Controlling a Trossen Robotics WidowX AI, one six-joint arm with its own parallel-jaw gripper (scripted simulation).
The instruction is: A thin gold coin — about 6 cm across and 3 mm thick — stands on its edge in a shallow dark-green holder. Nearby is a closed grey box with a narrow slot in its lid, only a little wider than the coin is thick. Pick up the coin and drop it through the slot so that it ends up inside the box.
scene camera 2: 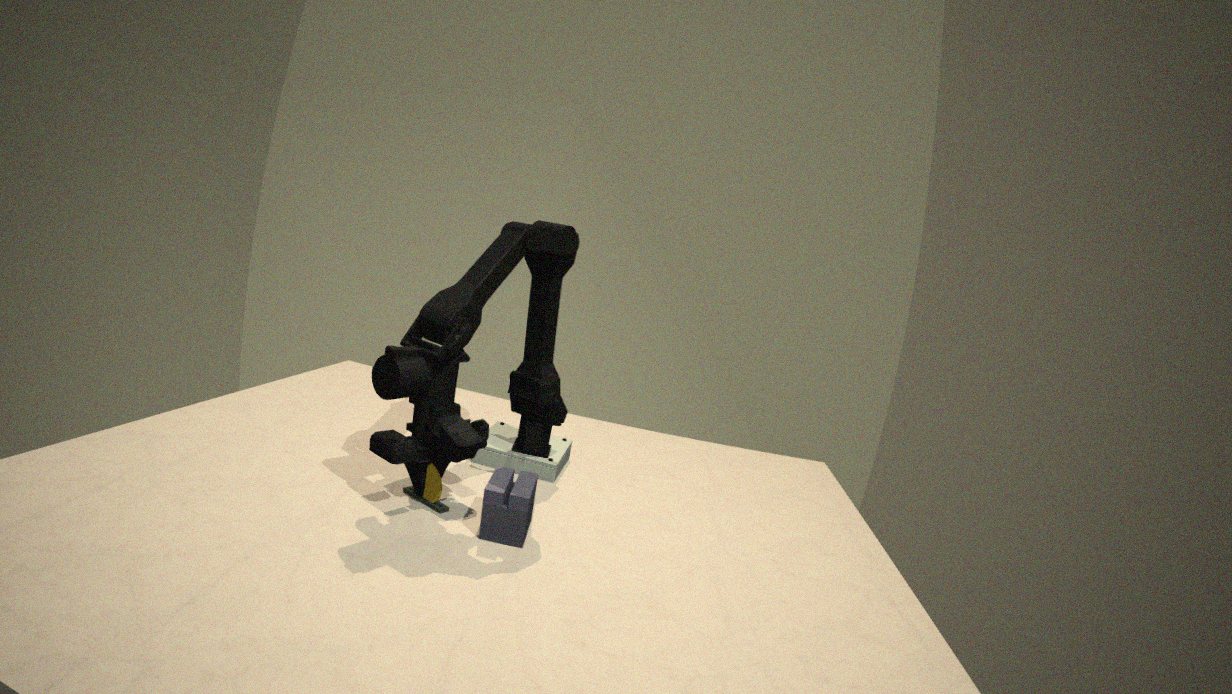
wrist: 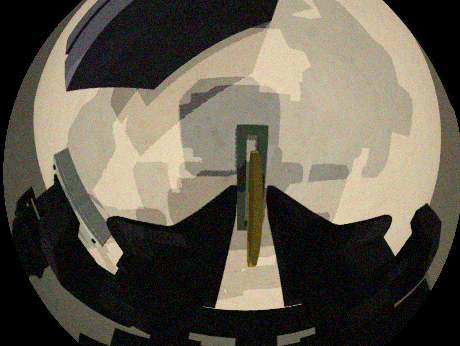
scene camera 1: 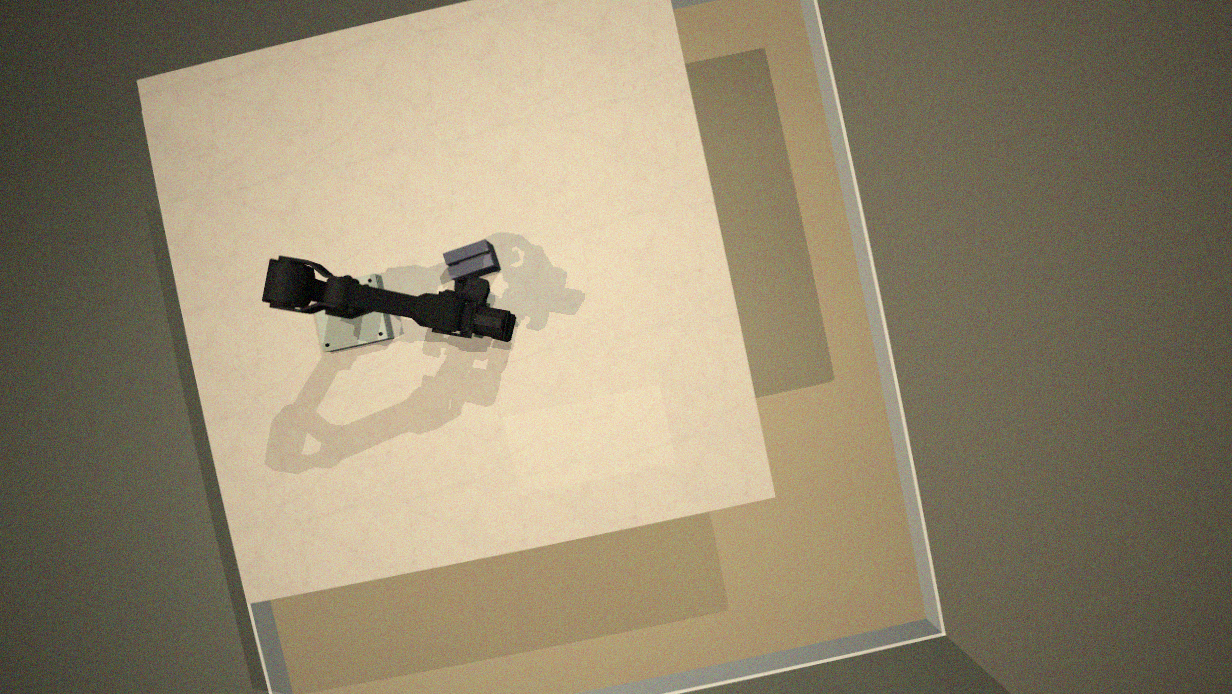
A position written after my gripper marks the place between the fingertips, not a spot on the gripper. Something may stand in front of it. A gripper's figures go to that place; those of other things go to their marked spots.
Labels:
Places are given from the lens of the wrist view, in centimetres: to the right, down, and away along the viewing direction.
my gripper (wrist: 251,191): 1, 1, 10
gold coin (wrist: 255,188): 1, 0, 5

